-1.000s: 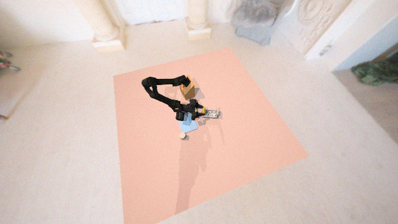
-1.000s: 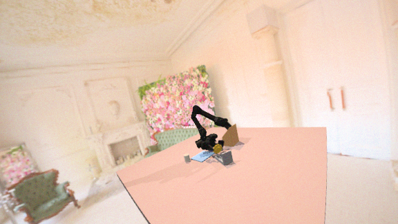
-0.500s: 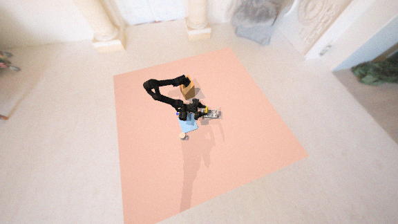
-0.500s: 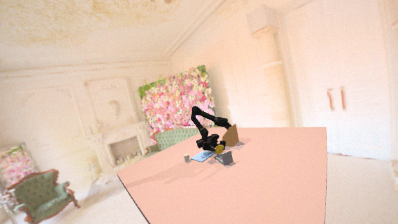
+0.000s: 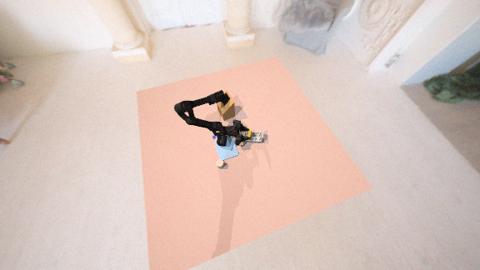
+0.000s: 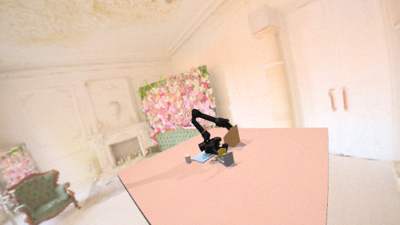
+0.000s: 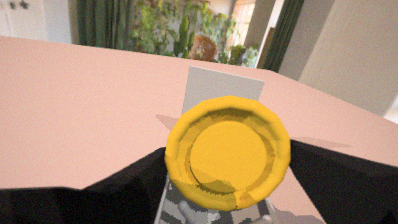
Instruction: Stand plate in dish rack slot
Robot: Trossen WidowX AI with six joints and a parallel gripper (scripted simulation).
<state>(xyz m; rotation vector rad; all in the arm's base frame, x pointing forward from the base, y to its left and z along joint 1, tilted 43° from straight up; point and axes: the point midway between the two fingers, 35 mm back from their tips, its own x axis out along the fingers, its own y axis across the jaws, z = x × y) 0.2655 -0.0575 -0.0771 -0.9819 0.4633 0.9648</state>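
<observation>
Right now my gripper tip is 1 cm to the left of the yellow plate. Round my gripper tip: dish rack 3 cm below, 2 cm to the left, 1 cm ahead; pale cup 27 cm to the right, 8 cm ahead, 2 cm below; light blue mat 18 cm to the right, 5 cm below, 1 cm behind.
</observation>
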